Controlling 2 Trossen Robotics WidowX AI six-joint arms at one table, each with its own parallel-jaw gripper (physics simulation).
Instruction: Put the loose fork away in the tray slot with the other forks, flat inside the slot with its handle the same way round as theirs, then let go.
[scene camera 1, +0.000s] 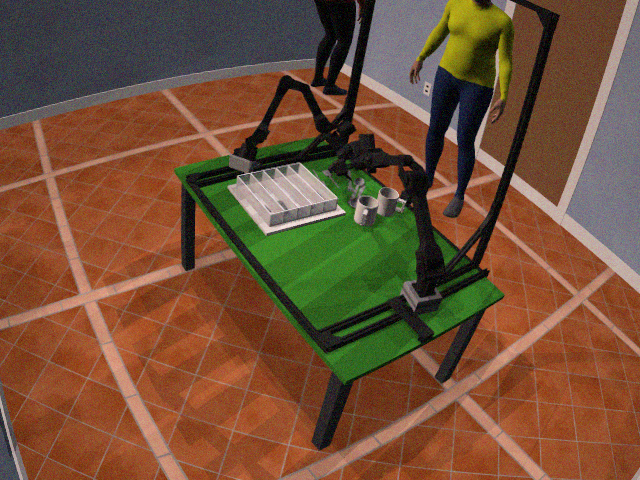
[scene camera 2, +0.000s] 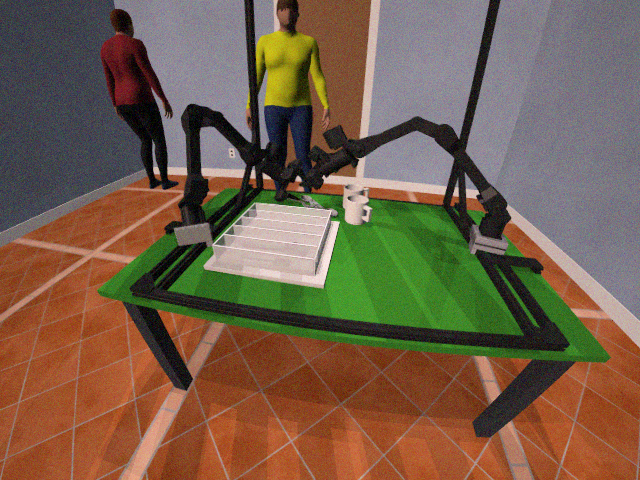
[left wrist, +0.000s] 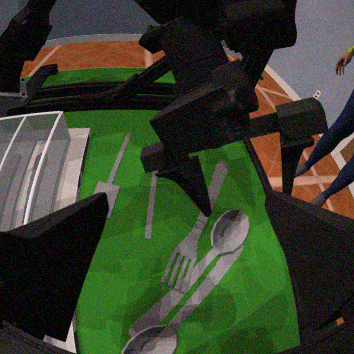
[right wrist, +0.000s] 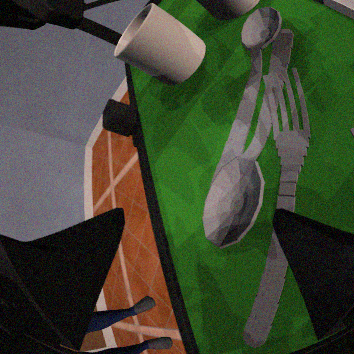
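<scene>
The loose fork (left wrist: 187, 248) (right wrist: 292, 147) lies on the green table, its tines against or over the handle end of a spoon (left wrist: 230, 231) (right wrist: 235, 202). My right gripper (left wrist: 244, 211) (right wrist: 201, 217) is open and empty, low by the fork. One fingertip overlaps the fork's neck and handle in both wrist views; the other is out to the side, so the fork is not between them. My left gripper is open and empty above the cutlery. The white slotted tray (scene camera 1: 305, 223) (scene camera 2: 332, 250) (left wrist: 81, 150) stands beside the cutlery. I cannot tell which slot holds forks.
A second spoon (left wrist: 152, 341) (right wrist: 261, 27) lies alongside the first. Two thin flat-headed utensils, one of them a spatula (left wrist: 111, 190), lie nearer the tray. Two white mugs (scene camera 1: 365, 212) (scene camera 1: 386, 202) (scene camera 2: 355, 210) stand past the spoons. The two arms are close together above the cutlery.
</scene>
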